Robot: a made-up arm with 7 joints.
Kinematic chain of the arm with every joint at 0, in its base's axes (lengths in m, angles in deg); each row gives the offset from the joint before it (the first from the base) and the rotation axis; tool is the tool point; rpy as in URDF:
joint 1: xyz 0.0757 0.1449 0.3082 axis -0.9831 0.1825 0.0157
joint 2: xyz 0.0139 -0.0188 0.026 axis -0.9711 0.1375 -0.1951
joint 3: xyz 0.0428 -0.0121 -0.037 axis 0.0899 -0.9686 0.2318
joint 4: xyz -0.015 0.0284 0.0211 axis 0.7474 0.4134 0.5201
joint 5: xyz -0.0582 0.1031 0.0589 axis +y
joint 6: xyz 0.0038 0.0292 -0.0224 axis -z
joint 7: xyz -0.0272 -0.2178 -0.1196 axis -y
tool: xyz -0.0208 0.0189 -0.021 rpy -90 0 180
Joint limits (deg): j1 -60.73..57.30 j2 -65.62..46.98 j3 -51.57..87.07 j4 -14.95..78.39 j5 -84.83..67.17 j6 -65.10..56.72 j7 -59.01..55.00
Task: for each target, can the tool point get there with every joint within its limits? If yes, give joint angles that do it. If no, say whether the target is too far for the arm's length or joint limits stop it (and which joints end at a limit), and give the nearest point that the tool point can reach.
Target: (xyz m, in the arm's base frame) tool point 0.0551 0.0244 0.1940
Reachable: yes | joints 32.34 28.30 29.65 36.84 -51.17 36.36 -31.76
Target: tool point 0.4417 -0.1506 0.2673
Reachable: no: joint limits stop it (at a limit: joint 2, joint 3, joint 4, joint 5, joint 6, joint 7) | nearest point 0.3364 -0.0440 0.2824 | short by 0.151 m
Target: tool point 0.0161 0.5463 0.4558
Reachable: no: joint limits stop it (at a limit: joint 2, joint 3, joint 4, joint 6) | nearest point 0.0232 0.4640 0.4253 | short by 0.088 m
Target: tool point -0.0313 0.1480 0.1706
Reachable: yes | joints -47.12 6.68 18.53 6.21 24.65 5.24 -38.71
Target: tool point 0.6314 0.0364 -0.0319
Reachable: no: too far | nearest point 0.3564 0.0642 0.1730 | short by 0.344 m
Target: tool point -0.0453 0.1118 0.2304
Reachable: yes | joints -37.57 34.89 -7.16 60.83 48.09 -33.64 29.90
